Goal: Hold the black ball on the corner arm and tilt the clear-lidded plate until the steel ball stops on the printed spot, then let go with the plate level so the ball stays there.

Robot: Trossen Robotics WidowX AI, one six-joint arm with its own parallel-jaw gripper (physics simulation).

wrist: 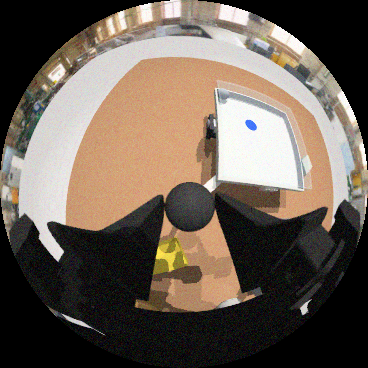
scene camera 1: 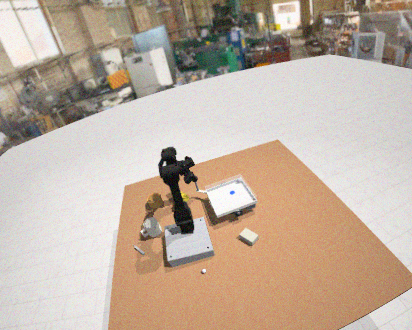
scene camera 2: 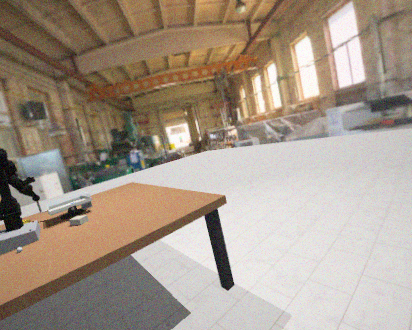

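My gripper [wrist: 189, 198] [scene camera 1: 191, 178] is shut on the black ball [wrist: 189, 206], which sits at the end of the short arm [wrist: 209, 184] [scene camera 1: 197, 187] on the plate's near corner. The square white plate [wrist: 254, 158] [scene camera 1: 227, 204] [scene camera 2: 67, 204] has grey walls and a clear lid. It stands on a dark pivot on the brown table. The blue printed spot [wrist: 251, 125] [scene camera 1: 232, 192] lies toward the far side of the plate. The steel ball [wrist: 224, 94] rests in the plate's far left corner in the wrist view, away from the spot. I cannot tell how far the plate is tilted.
A yellow object [wrist: 168, 255] [scene camera 1: 184, 196] lies below the gripper. A brown cup [scene camera 1: 154, 201], a white mug [scene camera 1: 151, 227] and a grey stick [scene camera 1: 138, 249] lie left of the arm's grey base [scene camera 1: 188, 245]. A beige block [scene camera 1: 248, 236] [scene camera 2: 78, 220] and a small white ball [scene camera 1: 203, 271] lie nearer the front.
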